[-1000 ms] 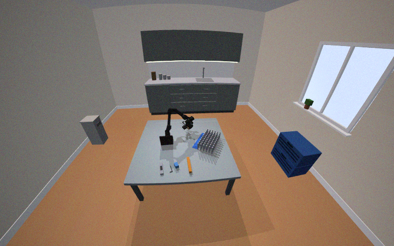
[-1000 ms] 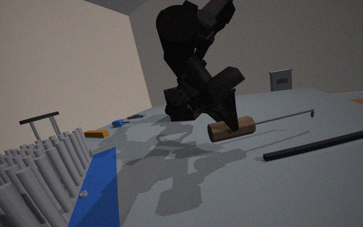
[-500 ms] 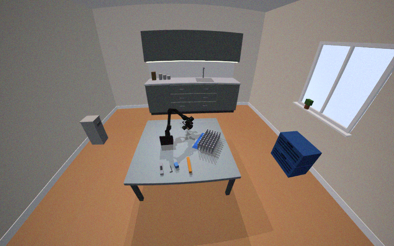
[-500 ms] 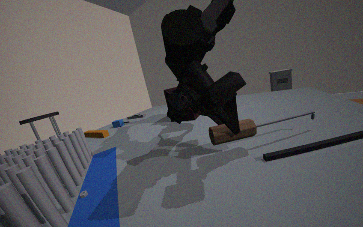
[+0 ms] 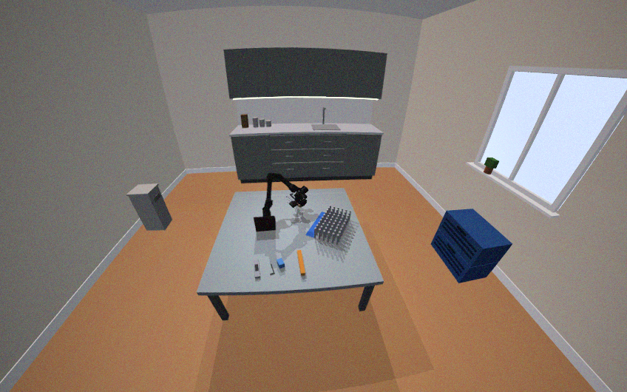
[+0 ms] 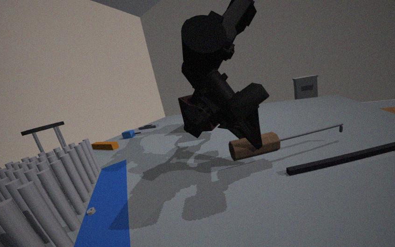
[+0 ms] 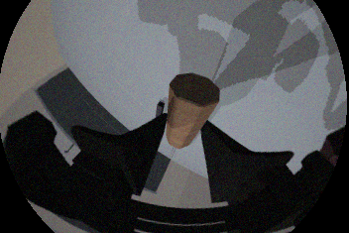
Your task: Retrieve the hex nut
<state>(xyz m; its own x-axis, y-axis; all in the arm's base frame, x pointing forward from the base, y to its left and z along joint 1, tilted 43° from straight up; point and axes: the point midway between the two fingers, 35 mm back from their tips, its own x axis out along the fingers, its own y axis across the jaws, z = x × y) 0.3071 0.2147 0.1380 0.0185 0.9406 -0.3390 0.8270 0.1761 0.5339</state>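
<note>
Now: gripper tip 5 cm past the hook tool, 9 cm to the right of it and 1 cm above it. Also, from my gripper tip: hex nut 20 cm ahead, 27 cm to the right, 4 cm below; then blue taped strip 15 cm ahead, 28 cm to the right, 4 cm below; then orange block 6 cm behind, 72 cm to the right, 3 cm below.
</note>
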